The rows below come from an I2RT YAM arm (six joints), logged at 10 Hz.
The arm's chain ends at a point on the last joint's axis. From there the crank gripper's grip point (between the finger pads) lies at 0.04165 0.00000 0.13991 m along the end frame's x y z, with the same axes.
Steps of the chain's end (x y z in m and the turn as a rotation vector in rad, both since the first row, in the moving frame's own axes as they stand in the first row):
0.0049, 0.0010, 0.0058, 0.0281, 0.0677, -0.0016
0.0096, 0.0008, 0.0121, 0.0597, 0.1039, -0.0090
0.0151, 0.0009, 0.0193, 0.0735, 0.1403, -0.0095
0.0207, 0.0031, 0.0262, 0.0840, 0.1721, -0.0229
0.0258, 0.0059, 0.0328, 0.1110, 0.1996, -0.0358
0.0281, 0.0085, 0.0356, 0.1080, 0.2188, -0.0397
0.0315, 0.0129, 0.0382, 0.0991, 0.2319, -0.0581
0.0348, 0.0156, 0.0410, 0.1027, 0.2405, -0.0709
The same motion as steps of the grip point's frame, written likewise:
0.0143, -0.0030, 0.0026, 0.0281, 0.0677, -0.0016
0.0238, -0.0078, 0.0068, 0.0597, 0.1039, -0.0090
0.0342, -0.0096, 0.0117, 0.0735, 0.1403, -0.0095
0.0439, -0.0095, 0.0165, 0.0840, 0.1721, -0.0229
0.0523, -0.0110, 0.0208, 0.1110, 0.1996, -0.0358
0.0571, -0.0082, 0.0223, 0.1080, 0.2188, -0.0397
0.0620, -0.0037, 0.0241, 0.0991, 0.2319, -0.0581
0.0662, -0.0022, 0.0262, 0.1027, 0.2405, -0.0709

